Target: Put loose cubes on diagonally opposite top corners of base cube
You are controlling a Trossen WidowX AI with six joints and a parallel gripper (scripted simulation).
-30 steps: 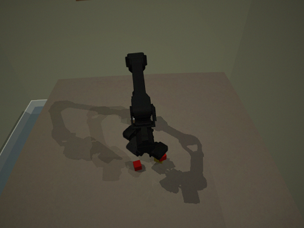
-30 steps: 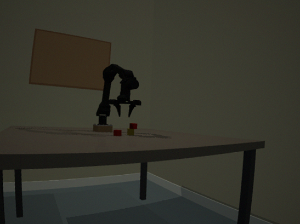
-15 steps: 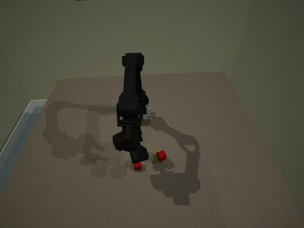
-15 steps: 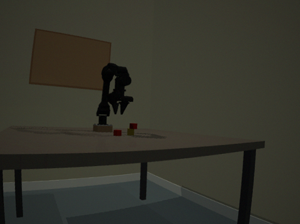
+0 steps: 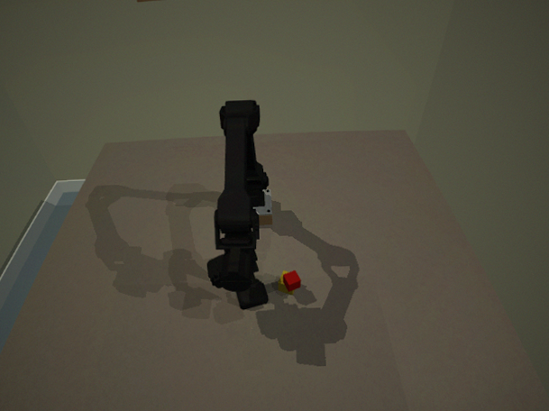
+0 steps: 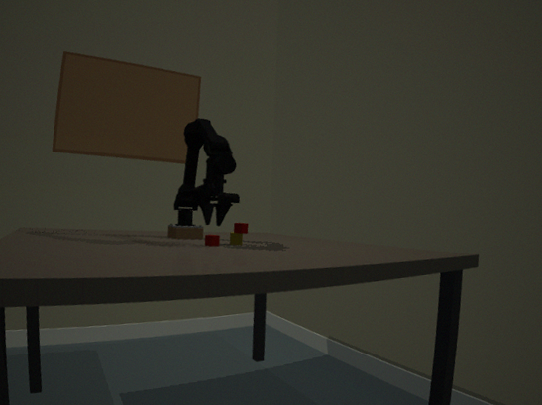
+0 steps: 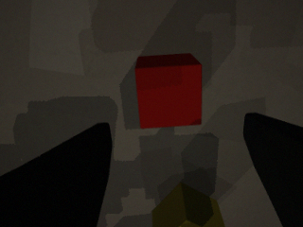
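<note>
The yellow base cube is 4 cm behind my gripper tip, 10 cm to the left of it and 4 cm below it.
</note>
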